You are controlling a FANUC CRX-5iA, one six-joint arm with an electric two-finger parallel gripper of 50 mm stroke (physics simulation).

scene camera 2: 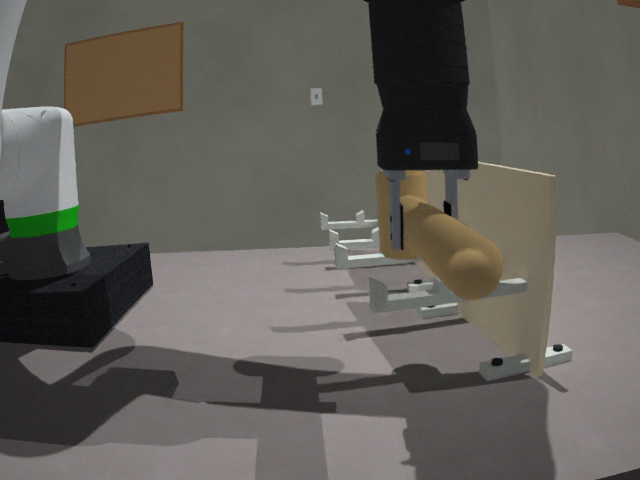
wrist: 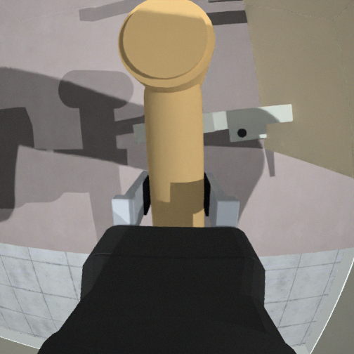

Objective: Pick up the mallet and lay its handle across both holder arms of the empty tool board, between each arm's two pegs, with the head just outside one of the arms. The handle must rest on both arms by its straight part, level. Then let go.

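Seen in the pictures: arm's base, origin of its link: (scene camera 2: 49, 268).
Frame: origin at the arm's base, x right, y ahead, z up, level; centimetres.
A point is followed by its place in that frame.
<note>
The tan mallet (scene camera 2: 439, 235) @[x 33.7, y 53.2, z 10.3 cm] (wrist: 175, 135) is held by its handle. Its upright head is beyond the fingers in the scene view and at the top of the wrist view. My gripper (scene camera 2: 423, 222) @[x 23.4, y 53.1, z 7.4 cm] (wrist: 177, 184) is shut on the handle, with a finger on each side. The tool board (scene camera 2: 516, 217) @[x 14.0, y 63.8, z 8.1 cm] stands upright on the right. Its near holder arm (scene camera 2: 405, 299) @[x 20.2, y 51.7, z 1.9 cm] (wrist: 215, 122) passes behind and below the handle in the scene view and under it in the wrist view. The handle covers part of this arm and its inner peg. Another arm (scene camera 2: 361, 260) @[x 4.2, y 47.3, z 1.8 cm] is partly hidden behind the mallet head.
Two more white arms (scene camera 2: 347, 224) @[x -28.6, y 44.0, z 0.3 cm] (scene camera 2: 356, 242) @[x -12.2, y 46.1, z 0.5 cm] stand farther back. The board's near foot (scene camera 2: 509, 365) @[x 19.5, y 62.6, z -5.8 cm] has black bolts and stands on the table. The dark robot base block (scene camera 2: 98, 310) @[x 8.9, y 14.0, z -3.4 cm] is at the left. Shadows of the arm and mallet fall across the table.
</note>
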